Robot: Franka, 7 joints.
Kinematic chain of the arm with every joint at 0, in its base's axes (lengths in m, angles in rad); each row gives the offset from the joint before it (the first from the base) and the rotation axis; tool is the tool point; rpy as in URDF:
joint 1: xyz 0 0 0.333 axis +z
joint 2: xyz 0 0 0 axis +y
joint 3: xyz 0 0 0.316 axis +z
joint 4: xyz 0.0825 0 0 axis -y
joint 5: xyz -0.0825 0 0.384 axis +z
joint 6: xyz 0 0 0 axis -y
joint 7: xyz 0.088 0 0 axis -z
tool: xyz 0 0 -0.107 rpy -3.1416 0 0
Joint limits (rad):
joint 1: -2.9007..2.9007
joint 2: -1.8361..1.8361
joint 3: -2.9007..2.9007
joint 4: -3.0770..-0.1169
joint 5: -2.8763..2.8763
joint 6: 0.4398..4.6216
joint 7: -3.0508..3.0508
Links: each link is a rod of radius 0.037 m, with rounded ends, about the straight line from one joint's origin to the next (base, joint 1, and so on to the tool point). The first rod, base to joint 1, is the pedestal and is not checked.
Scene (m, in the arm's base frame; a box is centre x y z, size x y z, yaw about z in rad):
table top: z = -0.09
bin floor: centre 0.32 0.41 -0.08 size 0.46 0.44 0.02 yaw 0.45
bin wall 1: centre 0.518 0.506 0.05 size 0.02 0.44 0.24 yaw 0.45
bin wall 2: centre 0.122 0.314 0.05 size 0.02 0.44 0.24 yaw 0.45
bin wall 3: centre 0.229 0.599 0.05 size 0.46 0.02 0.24 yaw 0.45
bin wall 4: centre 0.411 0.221 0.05 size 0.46 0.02 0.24 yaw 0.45
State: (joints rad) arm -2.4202 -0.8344 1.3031 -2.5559 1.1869 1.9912 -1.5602
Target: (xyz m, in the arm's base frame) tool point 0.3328 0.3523 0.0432
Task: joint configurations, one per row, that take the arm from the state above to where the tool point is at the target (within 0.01 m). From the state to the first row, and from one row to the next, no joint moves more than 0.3 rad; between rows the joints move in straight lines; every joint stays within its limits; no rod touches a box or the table.
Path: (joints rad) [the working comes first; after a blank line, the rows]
Joints at the target: -1.6048 -0.9393 2.3841 -2.0912 1.3095 1.8567 -1.5602
Straight joint move there: touches bin wall 4.

1: -2.2205 -0.6864 1.5335 -2.4828 1.1915 1.8846 -1.5602
2: -2.0208 -0.5384 1.7640 -2.4098 1.1962 1.7781 -1.5602
3: -1.8211 -0.3903 1.9944 -2.3367 1.2008 1.6715 -1.5602
4: -1.6213 -0.2423 2.2248 -2.2636 1.2055 1.5649 -1.5602
5: -1.6158 -0.4746 2.2779 -2.2061 1.2402 1.6622 -1.5602
6: -1.6103 -0.7070 2.3310 -2.1486 1.2748 1.7595 -1.5602
7: -1.6048 -0.9393 2.3841 -2.0912 1.3095 1.8567 -1.5602

